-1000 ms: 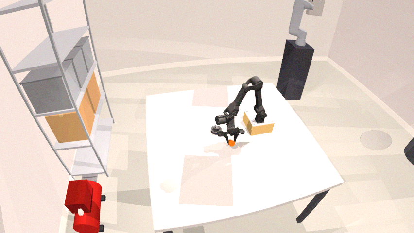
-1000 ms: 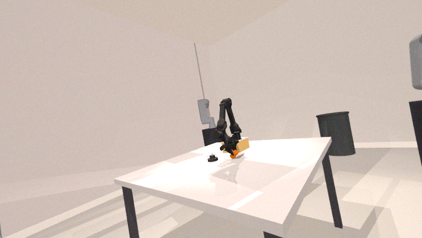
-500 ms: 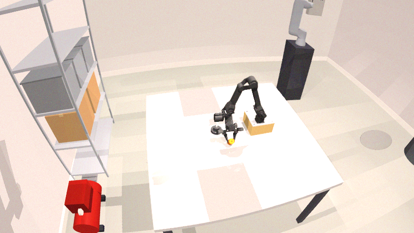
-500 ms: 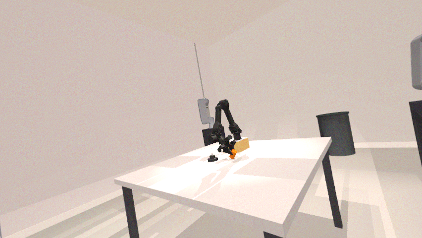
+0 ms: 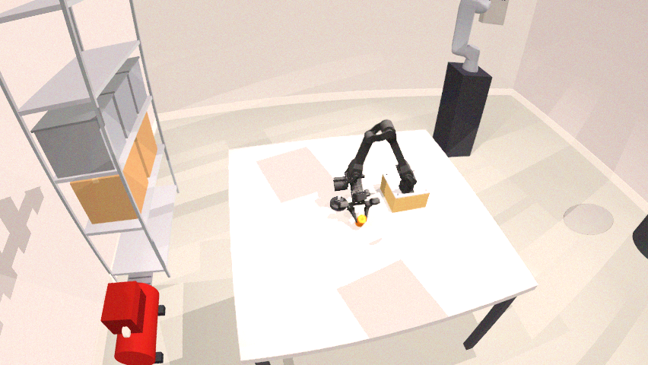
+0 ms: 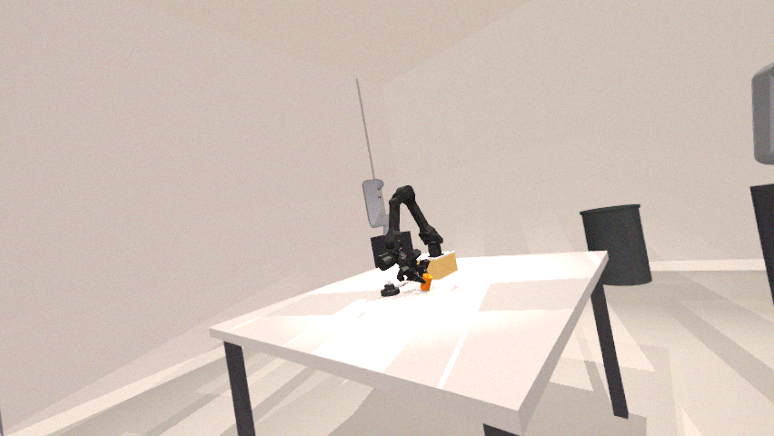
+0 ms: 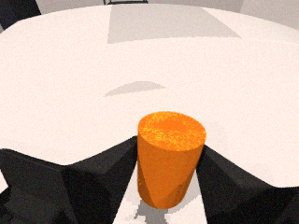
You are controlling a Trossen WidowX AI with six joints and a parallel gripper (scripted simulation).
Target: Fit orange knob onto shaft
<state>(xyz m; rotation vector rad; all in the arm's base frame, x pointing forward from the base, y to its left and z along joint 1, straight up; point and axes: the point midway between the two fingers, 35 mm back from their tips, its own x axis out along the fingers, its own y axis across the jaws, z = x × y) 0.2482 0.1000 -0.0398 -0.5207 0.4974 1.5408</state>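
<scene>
Now: the dark round pedestal 16 cm to the right of my gripper tip, 7 cm ahead of it and 1 cm below it. From my gripper tip the other things lie so: orange knob 1 cm to the right, 1 cm above.
</scene>
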